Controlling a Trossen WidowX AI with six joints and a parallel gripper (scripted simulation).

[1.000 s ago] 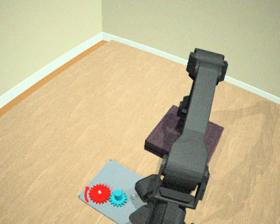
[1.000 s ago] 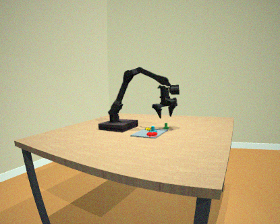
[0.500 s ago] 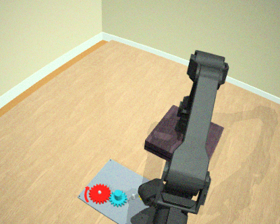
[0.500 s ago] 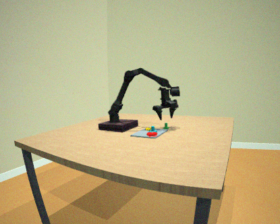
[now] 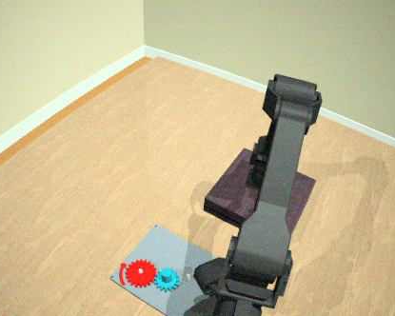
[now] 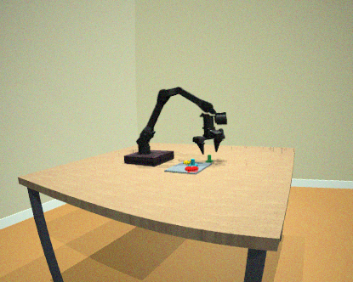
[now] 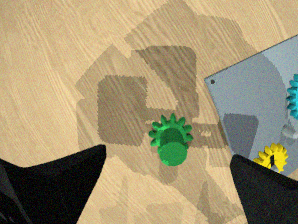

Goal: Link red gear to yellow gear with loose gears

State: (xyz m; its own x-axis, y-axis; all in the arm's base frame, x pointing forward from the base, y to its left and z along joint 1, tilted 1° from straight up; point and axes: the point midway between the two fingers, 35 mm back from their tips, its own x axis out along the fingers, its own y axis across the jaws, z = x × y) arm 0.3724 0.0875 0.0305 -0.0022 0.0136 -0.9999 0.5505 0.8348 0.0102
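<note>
Now: the green gear 3 cm below my gripper tip. The rest, counted from my gripper tip: yellow gear 9 cm to the right, 9 cm behind, 3 cm below; teal gear 16 cm to the right, 4 cm behind, 2 cm below; red gear 21 cm to the right, 3 cm below, 2 cm behind.
</note>
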